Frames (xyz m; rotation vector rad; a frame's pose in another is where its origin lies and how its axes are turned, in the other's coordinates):
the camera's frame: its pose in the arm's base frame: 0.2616 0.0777 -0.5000 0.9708 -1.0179 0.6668
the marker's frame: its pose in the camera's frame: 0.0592 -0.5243 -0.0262 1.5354 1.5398 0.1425
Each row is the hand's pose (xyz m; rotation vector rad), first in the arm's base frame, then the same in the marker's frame.
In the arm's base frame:
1: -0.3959 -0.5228 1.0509 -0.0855 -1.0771 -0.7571
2: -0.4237 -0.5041 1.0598 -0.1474 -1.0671 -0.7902
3: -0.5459 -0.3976 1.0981 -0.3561 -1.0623 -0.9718
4: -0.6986 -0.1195 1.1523 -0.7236 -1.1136 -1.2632
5: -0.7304 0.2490 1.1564 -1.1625 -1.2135 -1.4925
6: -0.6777 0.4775 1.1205 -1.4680 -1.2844 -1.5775
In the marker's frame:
1: 0.7820 1.8112 -0.6086 1.6233 1.6575 1.3842
2: 0.8123 1.8140 -0.6251 1.5963 1.5867 1.4081
3: 0.9655 1.8142 -0.6906 1.4388 1.3499 1.4152
4: 1.2791 1.7512 -0.7262 1.2070 0.9595 1.2999
5: 1.5983 1.5848 -0.6412 1.0323 0.5421 1.0927
6: 1.7516 1.4379 -0.5353 0.9530 0.2773 0.9430

